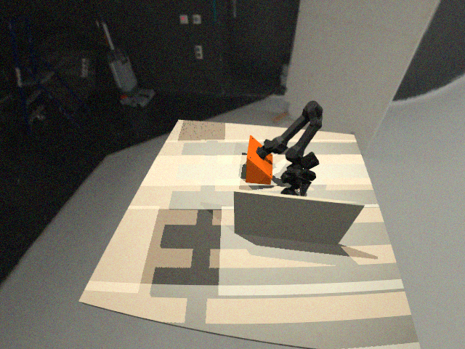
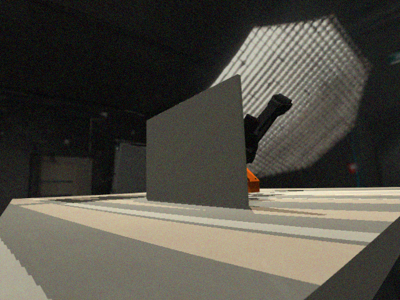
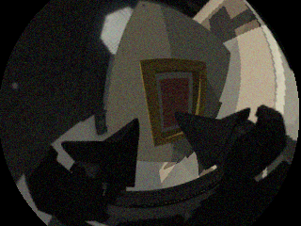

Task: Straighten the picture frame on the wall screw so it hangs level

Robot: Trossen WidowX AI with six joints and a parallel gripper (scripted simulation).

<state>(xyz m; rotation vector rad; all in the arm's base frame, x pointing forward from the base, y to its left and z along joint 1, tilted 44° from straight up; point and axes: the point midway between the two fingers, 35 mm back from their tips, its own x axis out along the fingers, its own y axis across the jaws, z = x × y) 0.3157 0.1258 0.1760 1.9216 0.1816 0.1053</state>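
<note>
Right now my gripper tip is 5 cm short of the picture frame, 5 cm above it and 1 cm to the left of it. From my gripper tip the other things lie so: wall panel: 6 cm ahead, 5 cm below, 1 cm to the right.
</note>
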